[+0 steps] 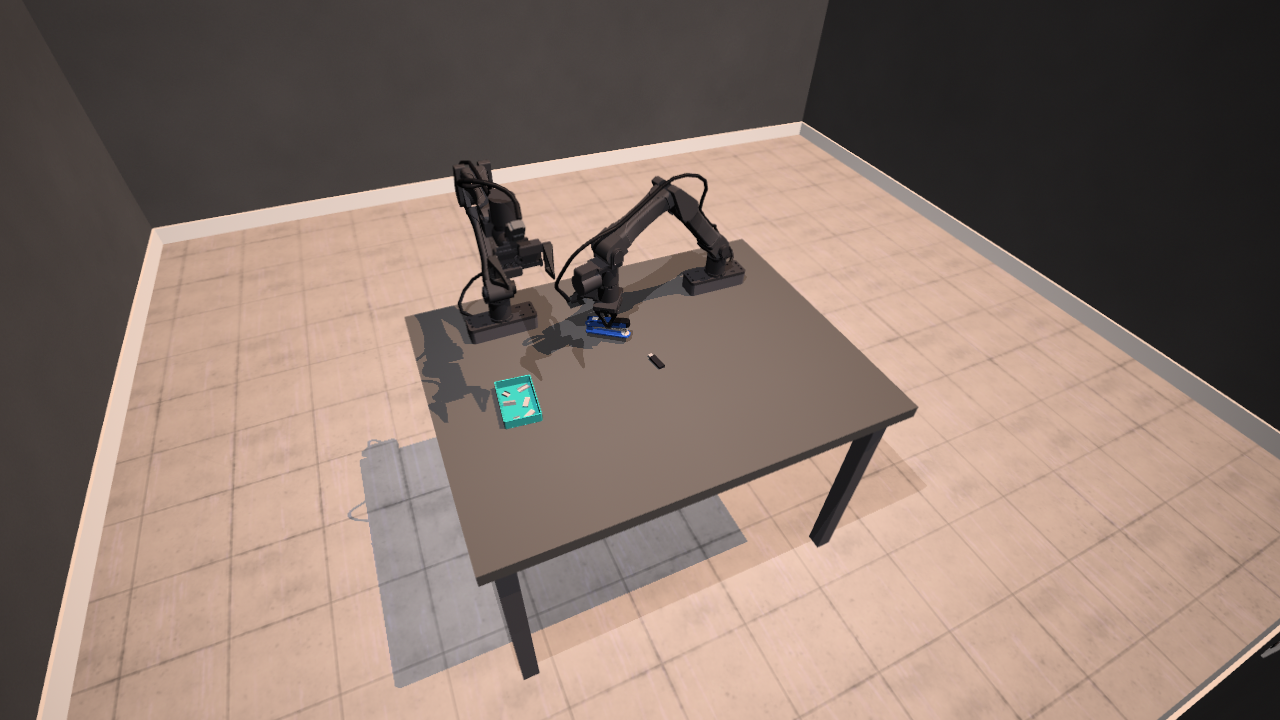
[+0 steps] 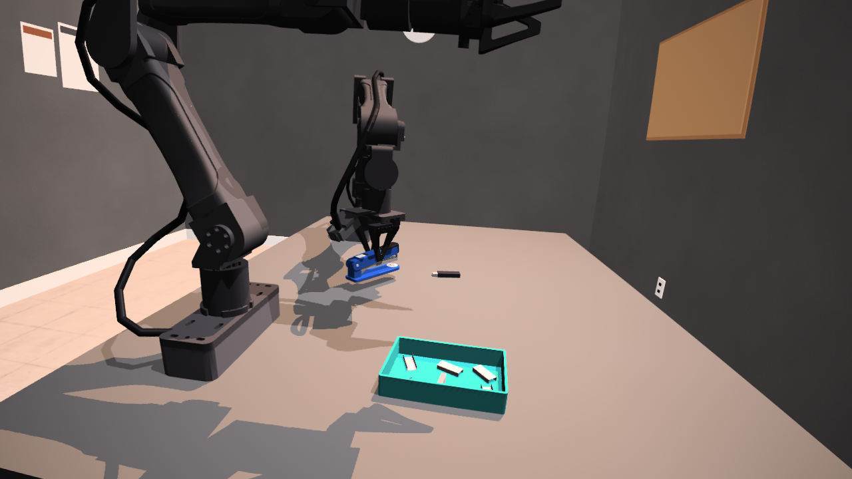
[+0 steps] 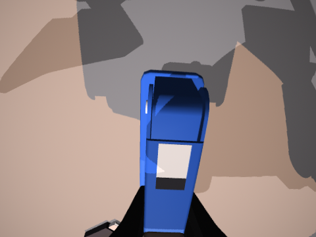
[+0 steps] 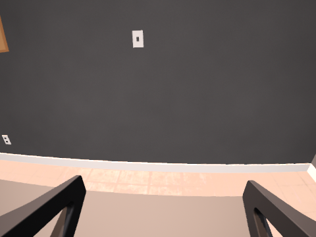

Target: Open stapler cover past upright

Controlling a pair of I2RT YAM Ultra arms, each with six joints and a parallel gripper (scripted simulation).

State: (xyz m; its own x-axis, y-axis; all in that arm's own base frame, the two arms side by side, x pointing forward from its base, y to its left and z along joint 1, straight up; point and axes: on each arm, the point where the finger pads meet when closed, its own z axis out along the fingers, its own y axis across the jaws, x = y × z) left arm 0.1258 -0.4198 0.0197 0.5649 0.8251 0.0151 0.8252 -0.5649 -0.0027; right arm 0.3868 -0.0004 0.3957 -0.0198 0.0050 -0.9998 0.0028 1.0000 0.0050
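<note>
My left gripper is now 10 mm above the blue stapler. From my left hand the other things lie so: teal tray (170 mm ahead, 310 mm to the right, 50 mm below); black usb stick (130 mm ahead, 90 mm to the left, 60 mm below).
</note>
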